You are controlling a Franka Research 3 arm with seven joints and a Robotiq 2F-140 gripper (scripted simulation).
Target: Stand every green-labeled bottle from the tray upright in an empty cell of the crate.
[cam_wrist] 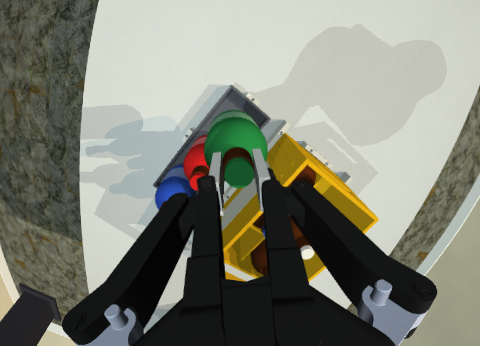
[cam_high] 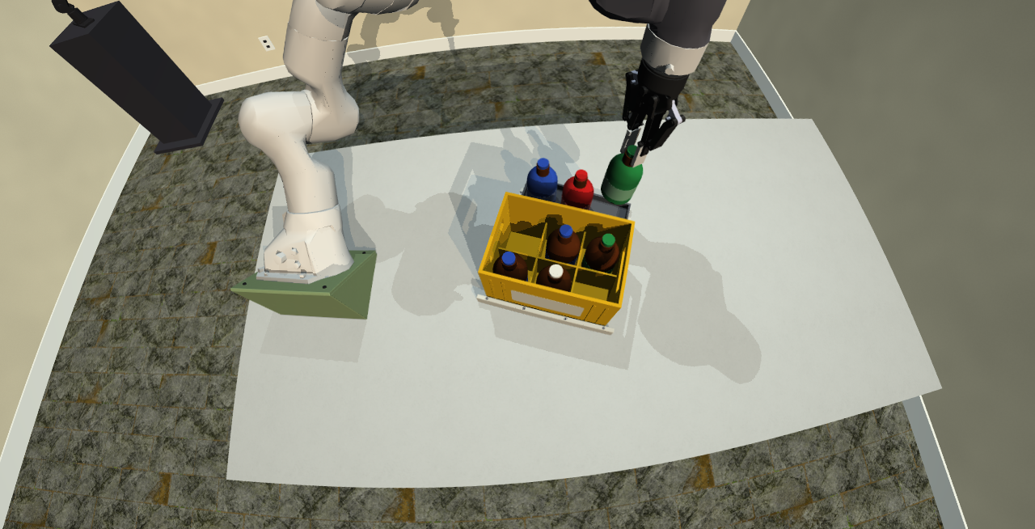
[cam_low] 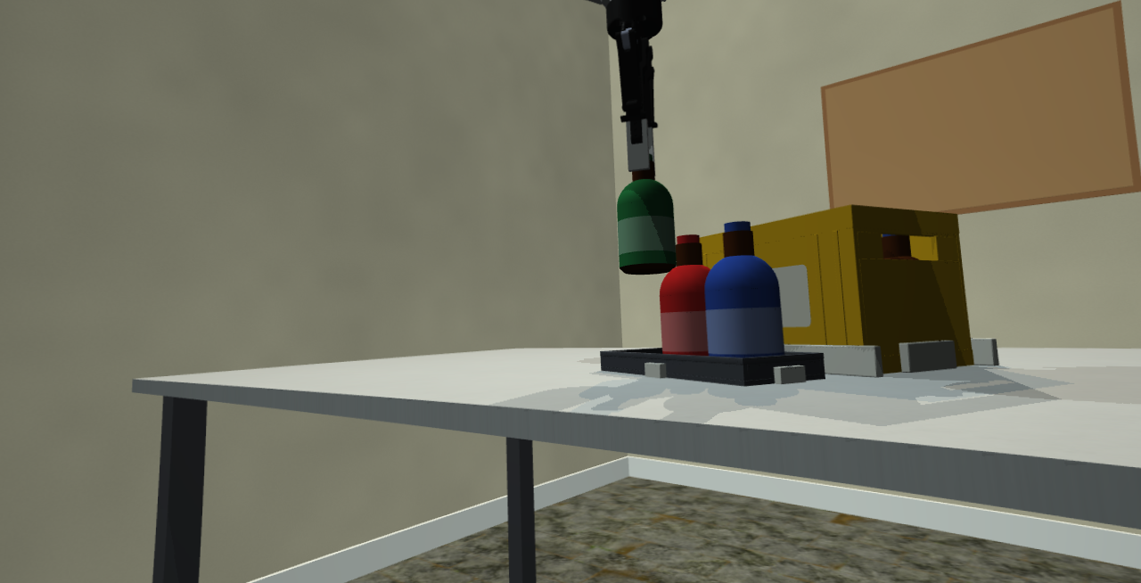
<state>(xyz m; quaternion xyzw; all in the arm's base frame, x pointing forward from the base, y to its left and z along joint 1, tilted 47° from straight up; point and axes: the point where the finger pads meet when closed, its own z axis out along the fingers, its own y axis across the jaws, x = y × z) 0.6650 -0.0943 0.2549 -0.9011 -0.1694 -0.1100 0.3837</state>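
My gripper is now 90 mm above the green-labeled bottle. From my hand the other things lie so: blue-labeled bottle 170 mm behind, 70 mm to the left, 210 mm below; then red bottle 80 mm behind, 30 mm to the left, 210 mm below; then dark tray 80 mm behind, 40 mm to the left, 280 mm below.
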